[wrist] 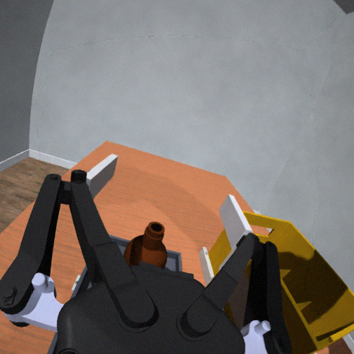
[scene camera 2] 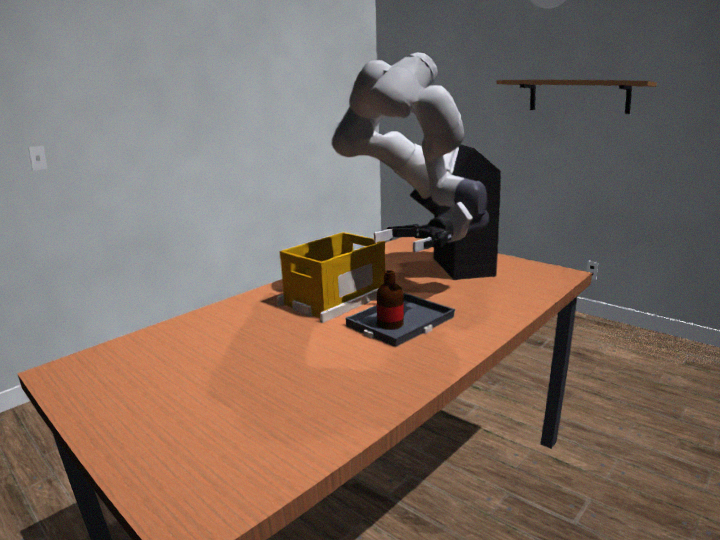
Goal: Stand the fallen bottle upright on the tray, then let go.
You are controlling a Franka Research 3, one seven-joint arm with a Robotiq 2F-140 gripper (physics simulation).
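Note:
A brown bottle (scene camera 2: 390, 299) (wrist: 146, 253) with a red label stands upright on the dark tray (scene camera 2: 425, 331) (wrist: 173, 255), near the tray's front left corner in the scene view. In the wrist view its neck and shoulder show, and its lower part is hidden behind the gripper's body. My gripper (scene camera 2: 398, 240) (wrist: 171, 184) is open, its fingers wide apart with nothing between them. It hangs above and behind the bottle, clear of it, toward the robot's base.
A yellow crate (scene camera 2: 305, 288) (wrist: 320, 300) stands beside the tray, with a low pale strip (scene camera 2: 348, 306) between them. The robot's black base (scene camera 2: 476, 232) is at the back of the wooden table (scene camera 2: 203, 430) (wrist: 150, 175). A shelf (scene camera 2: 575, 83) hangs on the wall.

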